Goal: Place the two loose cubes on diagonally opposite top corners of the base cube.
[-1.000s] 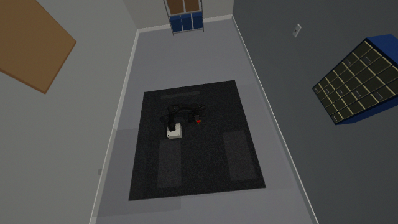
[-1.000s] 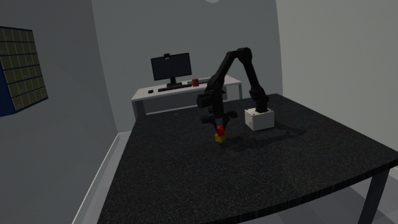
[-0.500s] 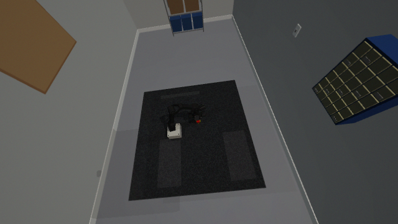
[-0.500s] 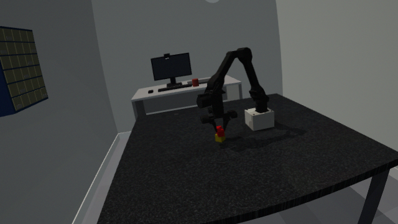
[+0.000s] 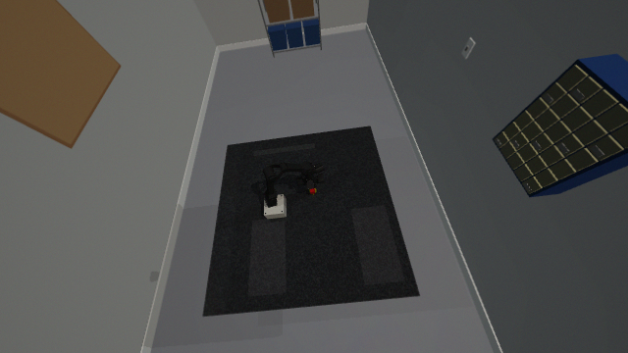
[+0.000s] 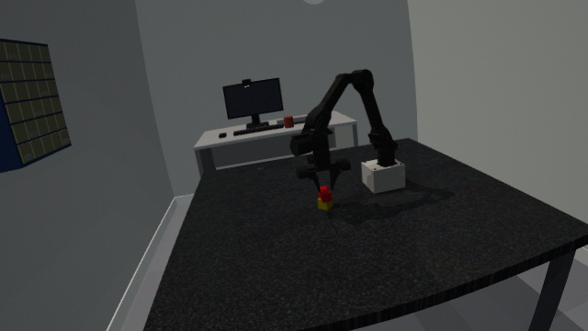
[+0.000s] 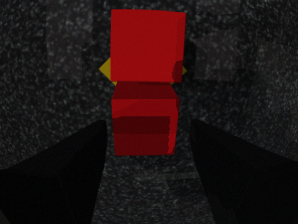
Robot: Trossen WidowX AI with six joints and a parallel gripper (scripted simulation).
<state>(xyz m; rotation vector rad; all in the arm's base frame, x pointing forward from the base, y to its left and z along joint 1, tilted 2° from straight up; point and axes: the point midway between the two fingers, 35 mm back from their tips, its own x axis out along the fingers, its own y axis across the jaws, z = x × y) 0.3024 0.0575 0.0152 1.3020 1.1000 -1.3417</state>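
My gripper tip is 1 cm past the red cube, 4 cm to the left of it and 2 cm above it. Round my gripper tip: yellow base cube 2 cm to the right, 6 cm below.
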